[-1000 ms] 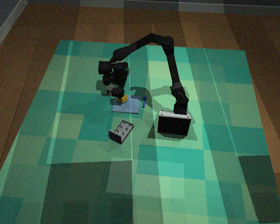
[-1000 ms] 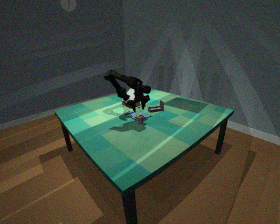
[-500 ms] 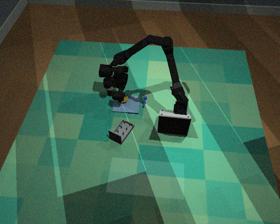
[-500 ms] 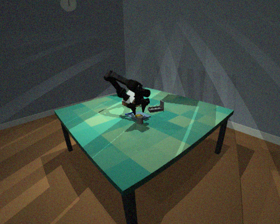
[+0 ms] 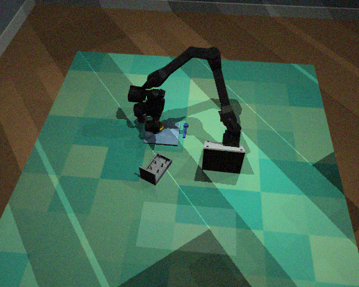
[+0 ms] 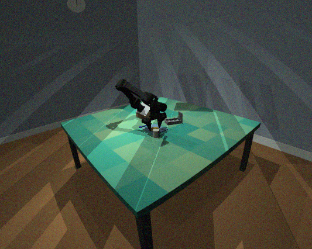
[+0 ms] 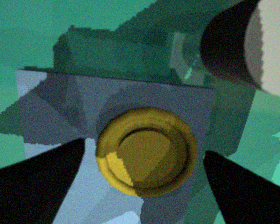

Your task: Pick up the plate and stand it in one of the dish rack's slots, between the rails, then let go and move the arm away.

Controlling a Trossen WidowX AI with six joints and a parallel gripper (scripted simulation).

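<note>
Right now the grey dish rack is 220 mm to the left of my gripper tip, 50 mm behind it and 10 mm above it. From my gripper tip the other things lie so: beige cup 80 mm ahead, 40 mm to the right, 10 mm above; blue utensil 130 mm behind, 20 mm to the right, 10 mm below; yellow plate right at my gripper tip.
</note>
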